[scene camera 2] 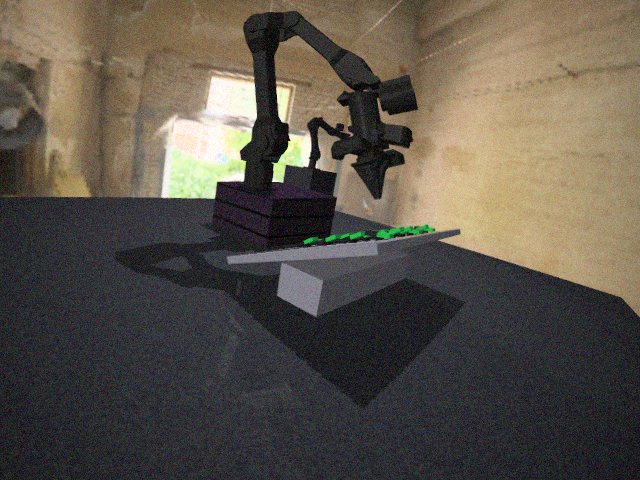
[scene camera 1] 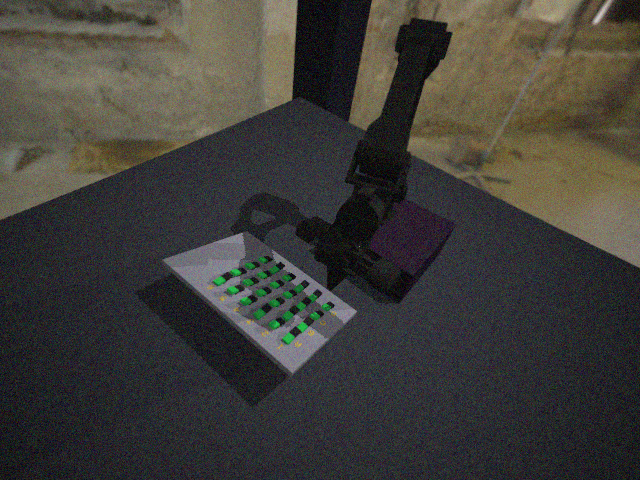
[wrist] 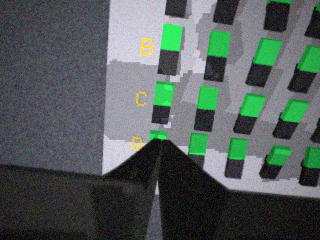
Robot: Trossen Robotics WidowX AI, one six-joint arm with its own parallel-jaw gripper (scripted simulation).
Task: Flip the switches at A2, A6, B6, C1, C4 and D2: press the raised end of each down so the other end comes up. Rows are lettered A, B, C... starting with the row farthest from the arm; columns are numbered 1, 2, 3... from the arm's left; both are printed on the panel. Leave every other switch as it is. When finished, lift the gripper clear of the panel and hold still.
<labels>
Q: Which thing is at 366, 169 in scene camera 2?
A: My gripper.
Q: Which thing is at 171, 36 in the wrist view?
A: A switch.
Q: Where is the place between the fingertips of my gripper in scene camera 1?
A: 330, 289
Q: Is my gripper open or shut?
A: Shut.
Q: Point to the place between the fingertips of my gripper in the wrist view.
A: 160, 147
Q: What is my gripper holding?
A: Nothing.
</labels>
